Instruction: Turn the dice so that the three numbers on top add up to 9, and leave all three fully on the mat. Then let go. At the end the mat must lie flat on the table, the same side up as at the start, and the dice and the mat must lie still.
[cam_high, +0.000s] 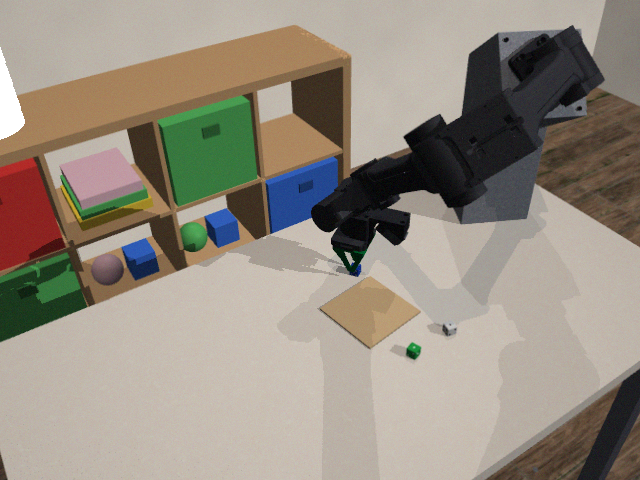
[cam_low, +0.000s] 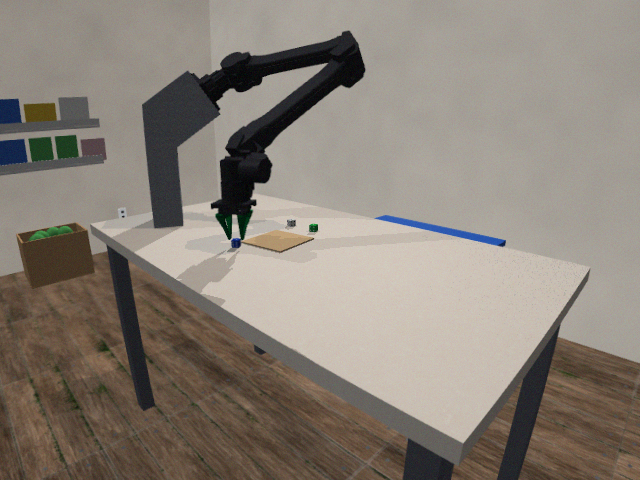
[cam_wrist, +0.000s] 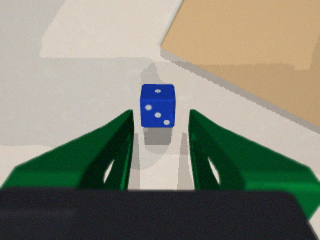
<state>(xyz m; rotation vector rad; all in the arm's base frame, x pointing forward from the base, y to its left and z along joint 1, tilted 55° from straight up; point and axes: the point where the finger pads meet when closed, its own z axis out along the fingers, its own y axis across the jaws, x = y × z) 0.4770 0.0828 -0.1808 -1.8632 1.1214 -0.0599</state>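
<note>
Now: the blue die 20 mm below my hand. Also, from my hand: tan mat 30 mm ahead, 110 mm to the left, 30 mm below; green die 10 mm ahead, 250 mm to the left, 20 mm below; white die 80 mm behind, 230 mm to the left, 20 mm below.
</note>
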